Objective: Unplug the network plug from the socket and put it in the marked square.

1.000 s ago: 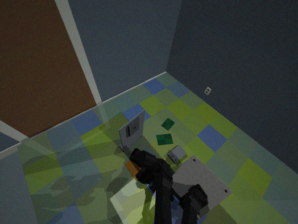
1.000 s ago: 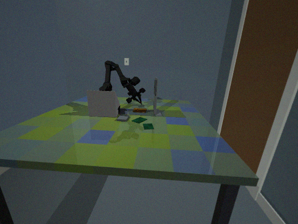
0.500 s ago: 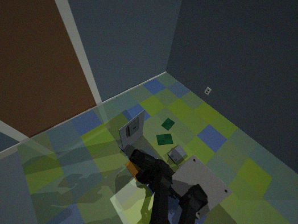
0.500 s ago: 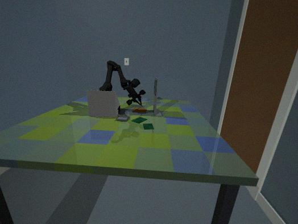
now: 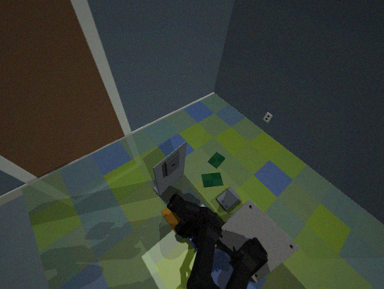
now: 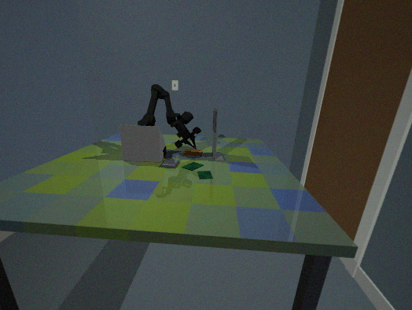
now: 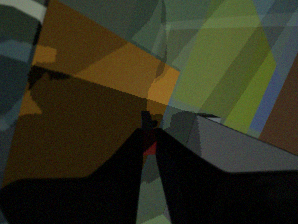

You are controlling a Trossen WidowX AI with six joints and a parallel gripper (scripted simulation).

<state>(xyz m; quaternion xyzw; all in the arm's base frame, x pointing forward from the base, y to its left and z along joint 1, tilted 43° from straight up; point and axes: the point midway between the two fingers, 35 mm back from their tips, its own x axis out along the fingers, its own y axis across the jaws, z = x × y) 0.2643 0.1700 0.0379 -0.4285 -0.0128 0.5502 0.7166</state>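
The orange patch lies 4 cm below my gripper tip and 1 cm behind it. The rest, counted from my gripper tip: grey upright panel (14 cm ahead, 10 cm above, 5 cm to the right); then red plug (right at my gripper tip); then grey plate (25 cm to the right, 8 cm behind, 3 cm below).
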